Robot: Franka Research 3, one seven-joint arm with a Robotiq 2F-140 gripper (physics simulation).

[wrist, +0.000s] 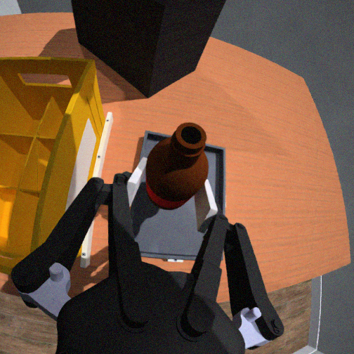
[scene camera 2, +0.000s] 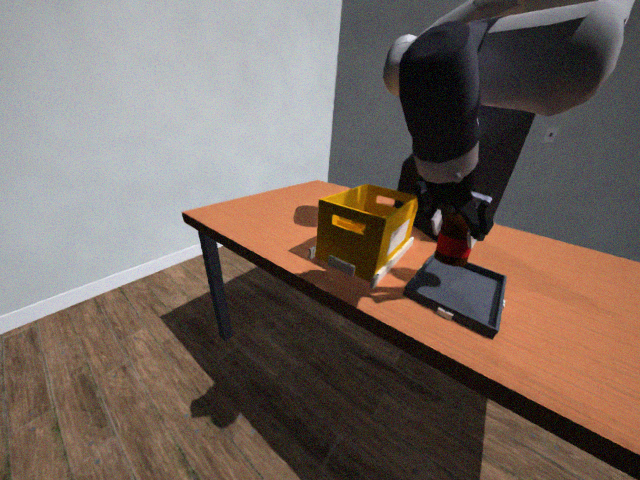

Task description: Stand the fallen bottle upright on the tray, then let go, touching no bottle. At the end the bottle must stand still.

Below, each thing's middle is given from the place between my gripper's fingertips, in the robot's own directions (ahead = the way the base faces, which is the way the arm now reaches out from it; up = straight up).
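Relative to the brown bottle [scene camera 2: 452, 249], my gripper is 10 mm below. The white rail [wrist: 98, 166] is 40 mm behind my hand, 120 mm to the right of it and 120 mm below it.
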